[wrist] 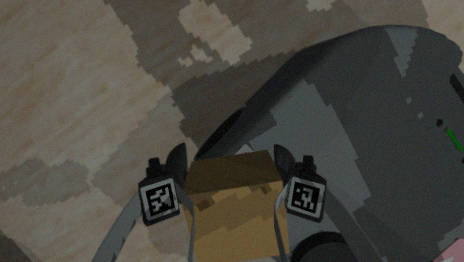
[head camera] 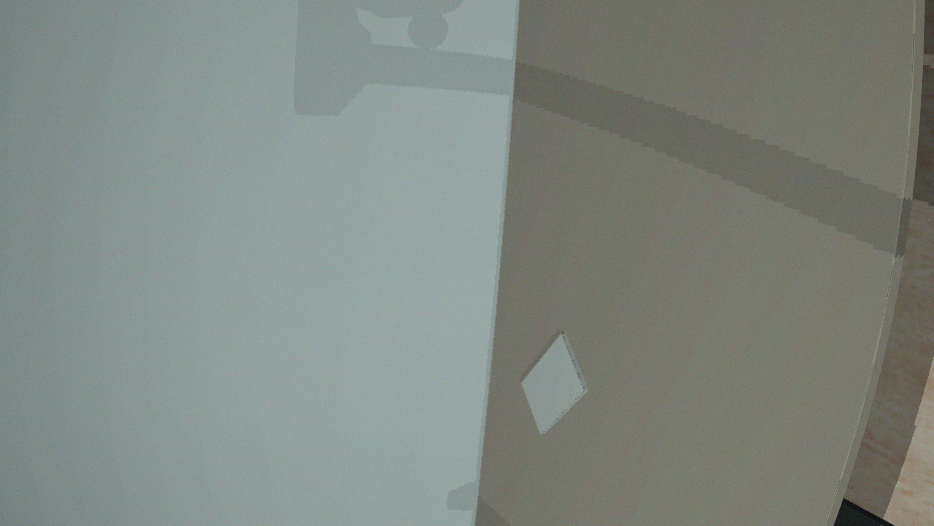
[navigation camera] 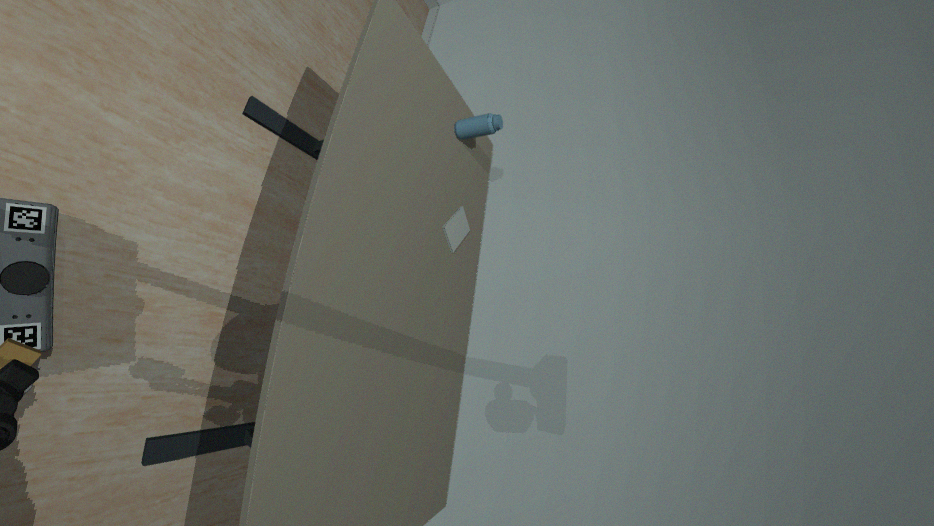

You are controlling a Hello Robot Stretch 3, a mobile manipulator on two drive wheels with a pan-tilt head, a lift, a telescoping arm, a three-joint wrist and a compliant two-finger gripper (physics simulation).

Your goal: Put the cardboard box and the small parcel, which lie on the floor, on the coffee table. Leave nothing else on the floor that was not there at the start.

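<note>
My gripper is shut on a brown box, with one finger on each side. I cannot tell if it is the cardboard box or the small parcel. The box also shows at the left edge of the navigation view, beside my base and off the table. A beige table with dark legs stands against the wall; it looks like the coffee table. No second box or parcel shows.
A thin white square piece lies on the table near the wall side. A blue bottle stands near its far end. My grey base is beside the table. A pale wall runs behind the table.
</note>
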